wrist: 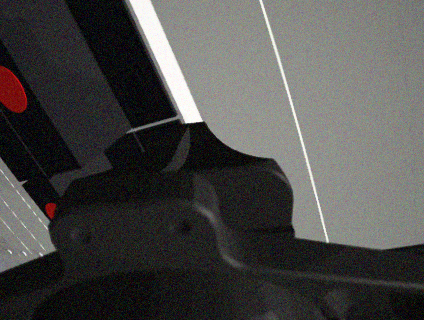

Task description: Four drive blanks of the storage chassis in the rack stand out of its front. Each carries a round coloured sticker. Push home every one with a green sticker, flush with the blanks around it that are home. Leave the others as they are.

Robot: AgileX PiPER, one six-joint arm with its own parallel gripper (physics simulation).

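The dark storage chassis (65,65) fills the upper left of the wrist view, tilted, with long dark faces and grey strips between them. A round red sticker (12,90) sits on a dark blank at the left edge. A second, smaller red sticker (51,210) shows lower down, partly hidden by the gripper. No green sticker shows. My gripper (193,142) is shut and empty, with its tips near the lower end of the rightmost dark face. Its dark body covers the lower middle and hides part of the chassis front. Contact with a blank cannot be told.
A bright white strip (165,60) runs along the chassis's right side. A grey surface with a thin white line (292,105) lies to its right. A lighter grey area with fine pale lines shows at the lower left, beyond the chassis.
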